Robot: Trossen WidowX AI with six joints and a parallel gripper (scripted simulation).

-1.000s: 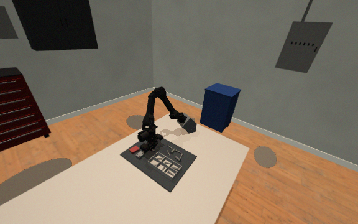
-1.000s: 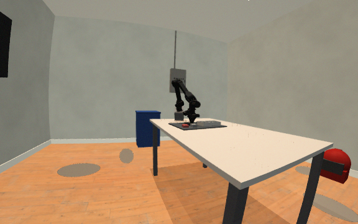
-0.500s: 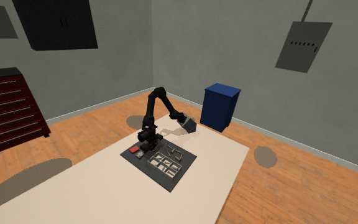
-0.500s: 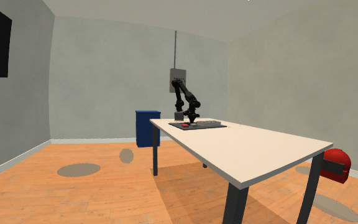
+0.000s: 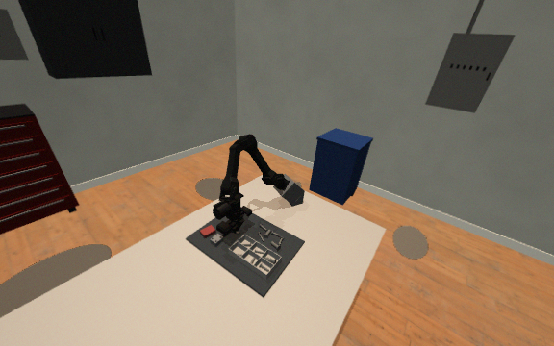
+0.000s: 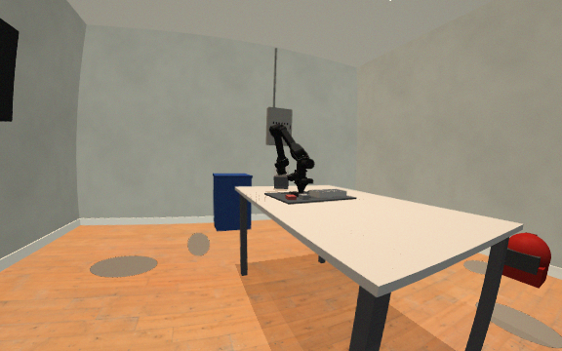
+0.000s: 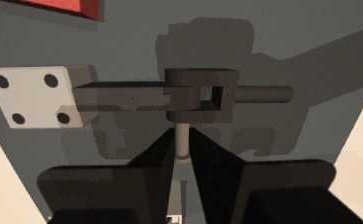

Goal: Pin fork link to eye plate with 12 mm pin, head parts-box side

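Now: the eye plate 10 mm ahead of my hand, 30 mm to the right of it and 30 mm below it. Round my hand: fork link: 20 mm behind, 30 mm to the right, 30 mm below; then dark mat: 70 mm to the left, 50 mm below; then grey block: 90 mm ahead, 30 mm to the right, 30 mm below.
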